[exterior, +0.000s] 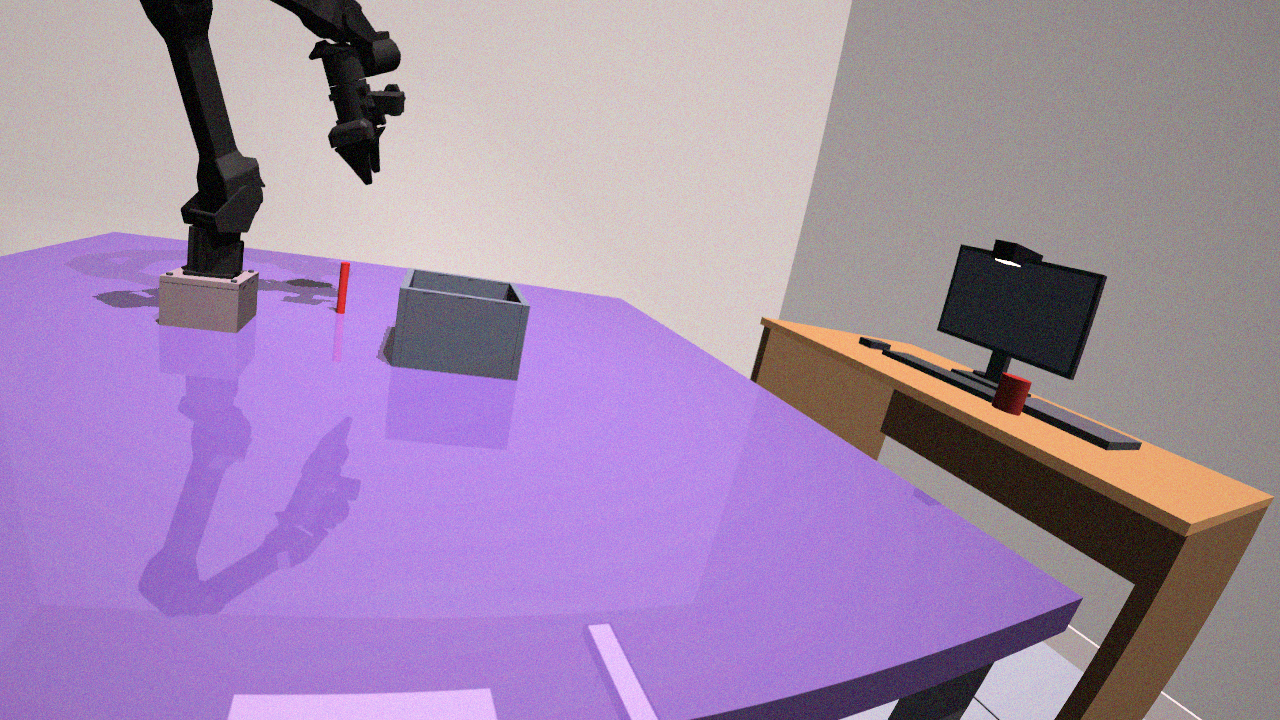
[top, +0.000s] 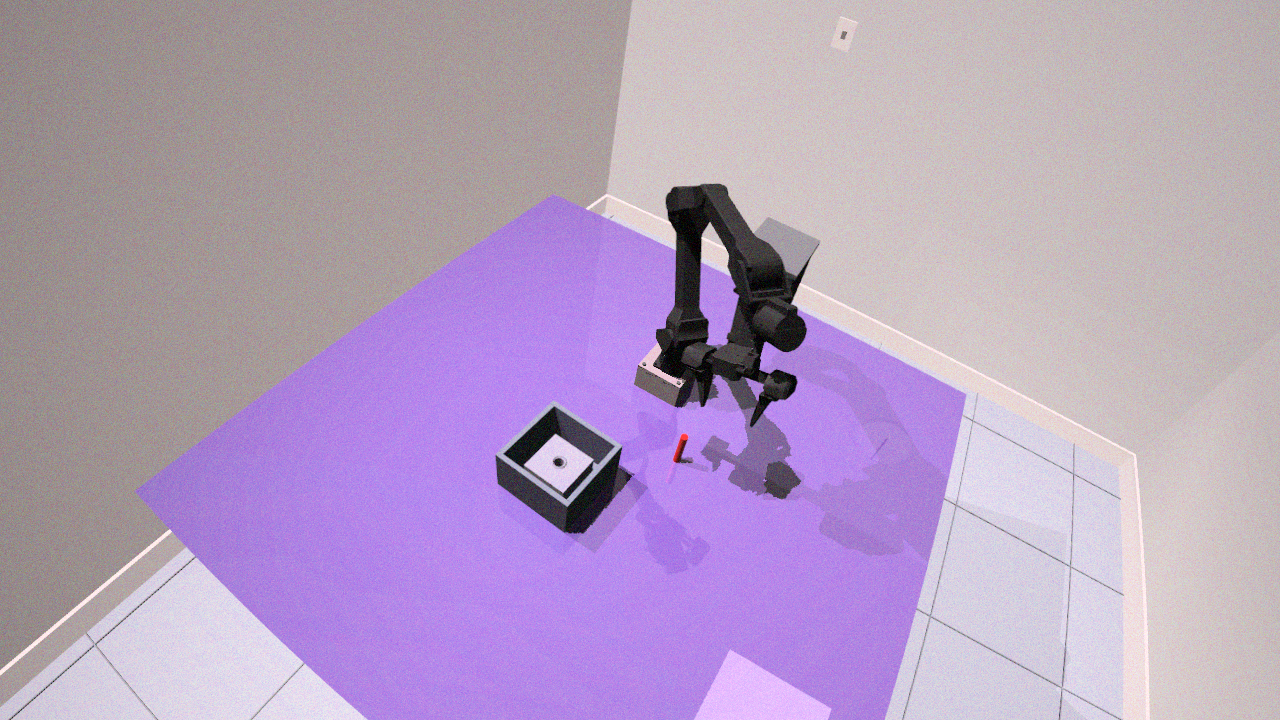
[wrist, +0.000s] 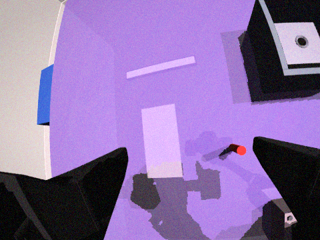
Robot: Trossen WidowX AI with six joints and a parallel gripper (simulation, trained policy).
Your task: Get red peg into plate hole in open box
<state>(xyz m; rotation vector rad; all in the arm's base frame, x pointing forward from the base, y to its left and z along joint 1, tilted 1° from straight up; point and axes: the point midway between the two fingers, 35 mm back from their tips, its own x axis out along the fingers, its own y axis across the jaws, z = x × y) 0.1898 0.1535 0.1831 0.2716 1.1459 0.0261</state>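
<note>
My gripper tip is 3 cm past the red peg, 6 cm to the left of it and 17 cm above it. Also, from my gripper tip: plate 13 cm ahead, 24 cm to the right, 17 cm below; grey box 13 cm ahead, 24 cm to the right, 19 cm below.
</note>
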